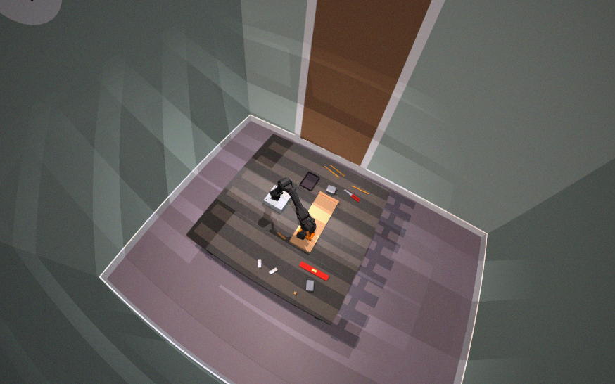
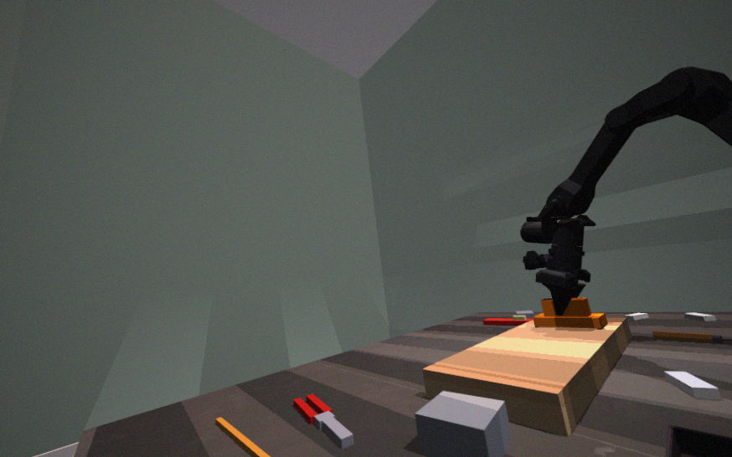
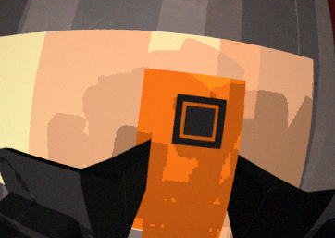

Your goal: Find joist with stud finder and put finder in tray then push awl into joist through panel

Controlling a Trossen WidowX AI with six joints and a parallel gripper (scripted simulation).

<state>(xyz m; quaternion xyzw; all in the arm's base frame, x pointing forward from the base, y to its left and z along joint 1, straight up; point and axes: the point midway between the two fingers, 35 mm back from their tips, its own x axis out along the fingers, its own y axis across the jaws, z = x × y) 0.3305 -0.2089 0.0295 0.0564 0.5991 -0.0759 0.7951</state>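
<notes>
Now: the grey block 47 cm to the left of my gripper tip, 7 cm ahead of it and 5 cm below it. Also, from my gripper tip: orange stud finder 2 cm above, 1 cm ahead; square indicator 3 cm above, 2 cm ahead; yellow-handled awl 21 cm behind, 6 cm below, 5 cm to the right.
</notes>
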